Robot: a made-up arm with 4 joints.
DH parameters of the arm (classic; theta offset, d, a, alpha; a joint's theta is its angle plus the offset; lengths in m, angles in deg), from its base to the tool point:
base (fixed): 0 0.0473 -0.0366 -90
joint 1: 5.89 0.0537 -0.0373 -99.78
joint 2: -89 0.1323 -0.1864 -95.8
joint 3: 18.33 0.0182 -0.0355 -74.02
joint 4: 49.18 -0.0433 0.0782 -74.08
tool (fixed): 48.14 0.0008 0 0
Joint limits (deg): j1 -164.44..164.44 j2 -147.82..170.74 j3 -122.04..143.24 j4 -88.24..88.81
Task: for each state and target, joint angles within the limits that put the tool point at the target. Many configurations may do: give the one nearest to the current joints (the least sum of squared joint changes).
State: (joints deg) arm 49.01 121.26 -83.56 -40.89
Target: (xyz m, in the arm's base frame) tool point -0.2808 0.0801 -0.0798
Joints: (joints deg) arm 11.33 109.62 -47.95 -41.18
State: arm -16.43 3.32 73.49 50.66
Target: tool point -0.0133 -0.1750 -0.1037
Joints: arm -25.56 -21.84 42.89 46.10
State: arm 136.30 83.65 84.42 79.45
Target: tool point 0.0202 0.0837 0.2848
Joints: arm 149.63 94.62 110.47 74.29
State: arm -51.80 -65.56 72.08 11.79
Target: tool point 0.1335 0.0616 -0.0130
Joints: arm -30.39 -118.78 71.70 -0.21
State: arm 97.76 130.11 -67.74 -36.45
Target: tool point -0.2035 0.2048 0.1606
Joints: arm 108.01 166.30 -42.89 -6.63
